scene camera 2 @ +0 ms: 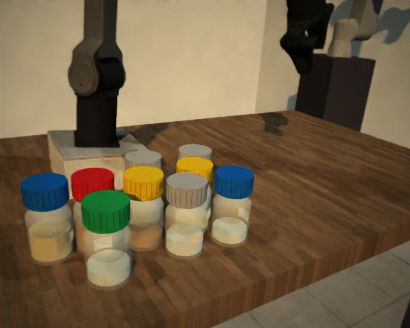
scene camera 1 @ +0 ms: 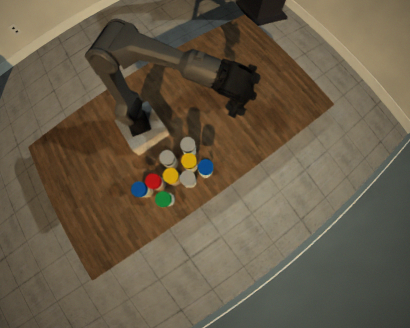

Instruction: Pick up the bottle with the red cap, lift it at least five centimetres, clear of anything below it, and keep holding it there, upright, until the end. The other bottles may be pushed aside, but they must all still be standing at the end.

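The bottle with the red cap (scene camera 1: 153, 181) (scene camera 2: 93, 184) stands upright on the table, its body partly hidden in scene camera 2 by the green-capped bottle (scene camera 1: 163, 199) (scene camera 2: 106, 212). A blue-capped bottle (scene camera 1: 139, 189) (scene camera 2: 45, 192) stands close on one side and a yellow-capped bottle (scene camera 1: 170, 176) (scene camera 2: 143, 183) on the other. My gripper (scene camera 1: 246, 92) (scene camera 2: 314, 42) is open and empty, high above the table and far from the bottles, toward the right in both views.
More upright bottles stand in the group: grey-capped ones (scene camera 1: 168, 158) (scene camera 1: 188, 145) (scene camera 1: 188, 178), a second yellow-capped one (scene camera 1: 189, 161) and a second blue-capped one (scene camera 1: 205, 167) (scene camera 2: 234, 182). The arm's pale base block (scene camera 1: 152, 141) (scene camera 2: 62, 162) is behind them.
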